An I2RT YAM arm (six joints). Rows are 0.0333 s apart.
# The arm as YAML. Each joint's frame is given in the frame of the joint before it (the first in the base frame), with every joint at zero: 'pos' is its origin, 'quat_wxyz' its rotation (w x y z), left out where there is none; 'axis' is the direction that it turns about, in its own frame. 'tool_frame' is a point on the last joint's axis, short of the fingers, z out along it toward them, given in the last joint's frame.
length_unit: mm
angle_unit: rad
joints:
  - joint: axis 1
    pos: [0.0, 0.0, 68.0]
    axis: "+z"
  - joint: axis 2
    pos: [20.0, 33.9, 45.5]
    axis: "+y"
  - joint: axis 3
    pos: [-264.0, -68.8, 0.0]
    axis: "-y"
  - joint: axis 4
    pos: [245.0, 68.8, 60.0]
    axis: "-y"
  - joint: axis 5
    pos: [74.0, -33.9, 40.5]
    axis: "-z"
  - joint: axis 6
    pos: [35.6, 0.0, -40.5]
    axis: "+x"
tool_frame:
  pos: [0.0, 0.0, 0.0]
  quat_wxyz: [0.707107, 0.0, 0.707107, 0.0]
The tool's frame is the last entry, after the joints.
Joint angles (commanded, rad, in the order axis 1, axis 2, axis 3, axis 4, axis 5, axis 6), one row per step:
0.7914, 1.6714, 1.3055, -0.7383, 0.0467, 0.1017
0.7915, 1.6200, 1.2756, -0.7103, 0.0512, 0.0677
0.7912, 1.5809, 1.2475, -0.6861, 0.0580, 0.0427
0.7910, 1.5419, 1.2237, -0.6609, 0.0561, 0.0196
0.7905, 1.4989, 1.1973, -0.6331, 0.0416, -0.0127
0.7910, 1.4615, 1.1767, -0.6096, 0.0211, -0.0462
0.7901, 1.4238, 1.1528, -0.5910, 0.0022, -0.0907
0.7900, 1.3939, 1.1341, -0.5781, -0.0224, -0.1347
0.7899, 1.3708, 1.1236, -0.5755, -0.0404, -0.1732
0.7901, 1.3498, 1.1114, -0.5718, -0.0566, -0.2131
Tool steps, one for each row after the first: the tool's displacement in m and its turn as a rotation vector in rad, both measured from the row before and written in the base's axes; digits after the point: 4 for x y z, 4 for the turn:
-0.0056, -0.0059, 0.0090, 0.0200, -0.0478, 0.0279
-0.0045, -0.0050, 0.0050, 0.0110, -0.0370, 0.0177
-0.0044, -0.0044, 0.0061, 0.0201, -0.0352, 0.0202
-0.0052, -0.0048, 0.0064, 0.0257, -0.0349, 0.0342
-0.0049, -0.0037, 0.0060, 0.0250, -0.0306, 0.0395
-0.0052, -0.0047, 0.0045, 0.0129, -0.0323, 0.0454
-0.0046, -0.0035, 0.0033, 0.0100, -0.0248, 0.0492
-0.0038, -0.0029, 0.0032, 0.0027, -0.0206, 0.0404
-0.0036, -0.0027, 0.0020, -0.0006, -0.0212, 0.0403

